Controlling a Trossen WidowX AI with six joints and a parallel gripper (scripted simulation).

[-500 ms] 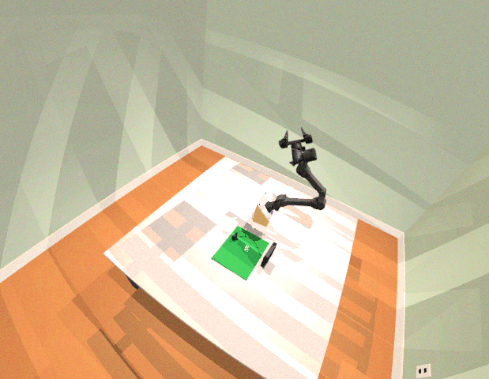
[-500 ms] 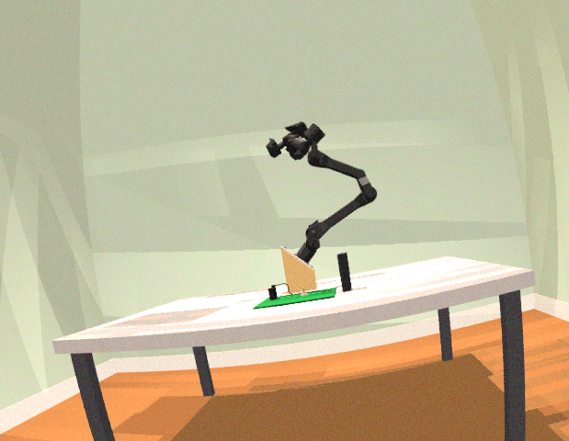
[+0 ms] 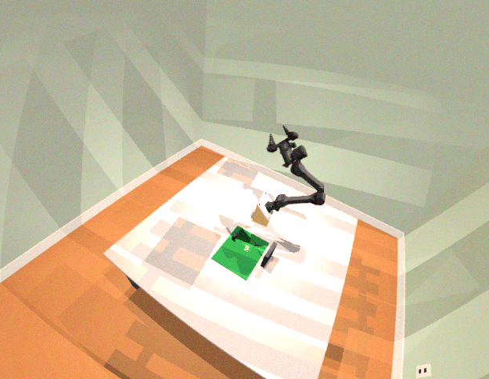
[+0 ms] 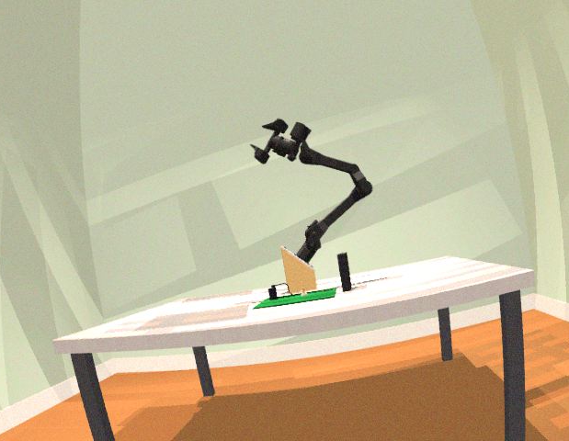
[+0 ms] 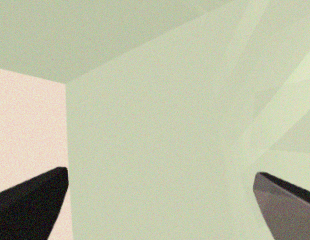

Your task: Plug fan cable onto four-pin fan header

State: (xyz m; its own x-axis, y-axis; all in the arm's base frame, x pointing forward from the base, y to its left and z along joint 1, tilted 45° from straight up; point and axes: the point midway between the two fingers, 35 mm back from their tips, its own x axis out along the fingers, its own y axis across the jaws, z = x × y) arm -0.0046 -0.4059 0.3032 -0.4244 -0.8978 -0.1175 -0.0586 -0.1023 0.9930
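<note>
My gripper tip is now 610 mm above the black fan plug, 360 mm short of it and 20 mm to the right of it. Round my gripper tip: green board: 640 mm below, 410 mm ahead, 100 mm to the left; then fan header: 630 mm below, 380 mm ahead, 120 mm to the left; then black fan: 570 mm below, 370 mm ahead, 250 mm to the left.
</note>
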